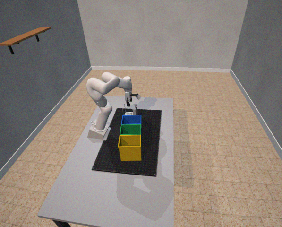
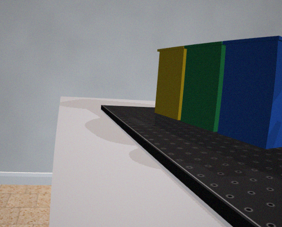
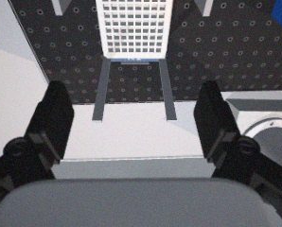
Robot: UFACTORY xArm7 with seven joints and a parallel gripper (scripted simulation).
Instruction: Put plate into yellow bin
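The plate lies 150 mm below my hand. Also, from my hand: yellow bin (510 mm to the right, 110 mm below, 20 mm ahead); green bin (380 mm to the right, 110 mm below, 20 mm ahead); blue bin (250 mm to the right, 110 mm below, 30 mm ahead).
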